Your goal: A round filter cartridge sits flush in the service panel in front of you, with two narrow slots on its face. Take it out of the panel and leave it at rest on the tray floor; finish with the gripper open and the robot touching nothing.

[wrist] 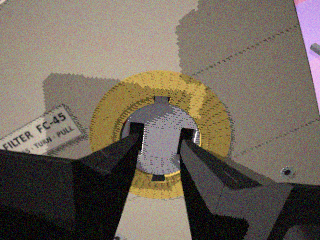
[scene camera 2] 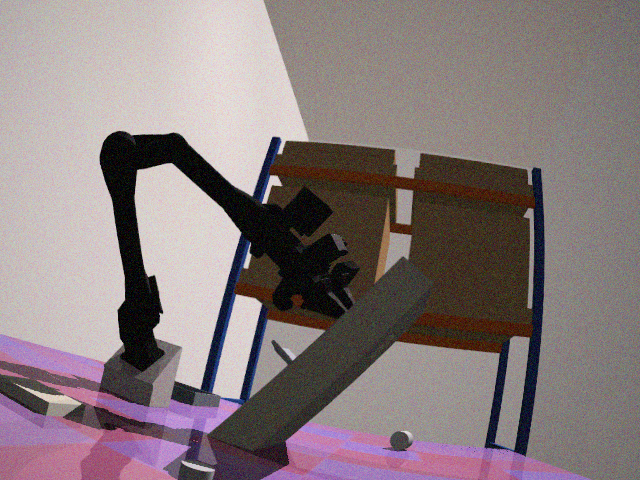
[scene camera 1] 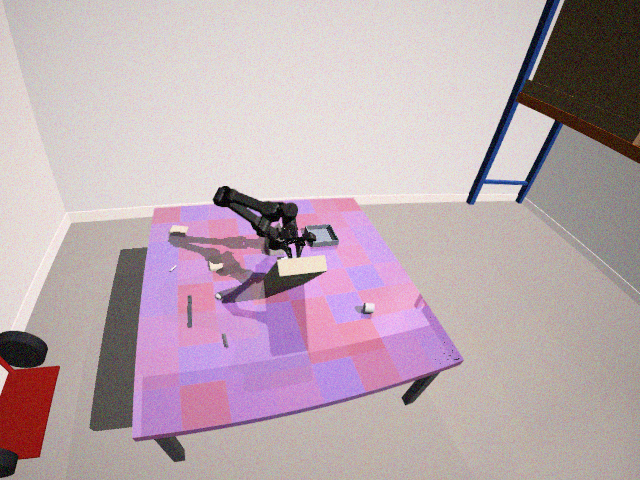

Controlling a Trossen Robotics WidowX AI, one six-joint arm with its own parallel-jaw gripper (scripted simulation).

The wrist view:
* gripper
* grey round filter cartridge
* beige service panel
